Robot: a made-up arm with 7 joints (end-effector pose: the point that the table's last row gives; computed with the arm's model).
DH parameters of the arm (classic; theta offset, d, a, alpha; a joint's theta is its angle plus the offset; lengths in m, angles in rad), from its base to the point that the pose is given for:
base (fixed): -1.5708 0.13 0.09 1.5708
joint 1: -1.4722 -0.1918 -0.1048 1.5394
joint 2: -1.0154 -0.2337 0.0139 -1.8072
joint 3: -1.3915 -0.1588 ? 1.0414
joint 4: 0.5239 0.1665 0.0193 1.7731
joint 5: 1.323 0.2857 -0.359 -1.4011
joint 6: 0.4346 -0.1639 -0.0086 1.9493
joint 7: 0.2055 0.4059 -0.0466 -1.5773
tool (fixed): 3.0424 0.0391 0 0
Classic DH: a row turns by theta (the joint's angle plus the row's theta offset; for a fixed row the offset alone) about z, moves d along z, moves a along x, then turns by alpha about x.
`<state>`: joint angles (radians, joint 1 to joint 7).
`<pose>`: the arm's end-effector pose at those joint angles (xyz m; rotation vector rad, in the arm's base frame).
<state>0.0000 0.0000 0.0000 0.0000 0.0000 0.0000 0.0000</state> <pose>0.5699 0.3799 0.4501 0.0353 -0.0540 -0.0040</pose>
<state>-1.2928 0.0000 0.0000 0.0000 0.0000 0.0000 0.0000</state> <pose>0.5699 -0.2689 0.6697 1.3278 -0.0438 -0.0385</pose>
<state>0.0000 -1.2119 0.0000 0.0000 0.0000 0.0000 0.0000</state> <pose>0.0727 0.3838 0.6487 0.0749 -1.2571 0.1367</pose>
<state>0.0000 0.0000 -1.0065 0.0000 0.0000 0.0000 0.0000</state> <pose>0.1261 0.3018 0.7635 0.5612 0.2981 0.7789</pose>
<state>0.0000 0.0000 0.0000 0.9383 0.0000 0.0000 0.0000</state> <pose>0.5699 0.2073 -0.0706 -0.9028 -0.0517 0.0216</pose>
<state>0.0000 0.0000 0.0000 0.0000 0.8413 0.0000 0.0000</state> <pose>0.2620 0.5239 0.3662 0.2138 0.6106 0.4802</pose>
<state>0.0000 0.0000 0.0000 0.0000 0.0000 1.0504 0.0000</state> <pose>0.2423 0.2204 0.3014 -0.1551 -0.4656 0.9436</pose>
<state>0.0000 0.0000 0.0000 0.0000 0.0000 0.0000 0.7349</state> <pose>0.5863 0.3824 0.4097 -0.0373 0.6773 0.0023</pose>
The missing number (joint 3, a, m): 0.0433
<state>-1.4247 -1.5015 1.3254 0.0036 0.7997 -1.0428 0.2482</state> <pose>0.3910 -1.1392 0.0668 2.5108 0.3121 -1.3907</pose>
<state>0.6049 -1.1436 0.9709 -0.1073 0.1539 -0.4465 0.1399</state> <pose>0.3435 0.5085 0.8681 0.0895 -1.2785 -0.5198</pose>
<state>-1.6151 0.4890 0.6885 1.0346 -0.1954 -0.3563 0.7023</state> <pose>0.7729 0.3173 -0.0916 0.0963 1.1735 -0.2971</pose>
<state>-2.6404 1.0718 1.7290 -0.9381 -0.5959 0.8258 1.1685</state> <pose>0.7746 0.0362 0.1392 1.3119 1.0296 0.2971</pose>
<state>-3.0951 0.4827 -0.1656 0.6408 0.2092 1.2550 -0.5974</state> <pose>0.0520 -0.2021 0.0905 -2.1002 1.9071 0.0998</pose>
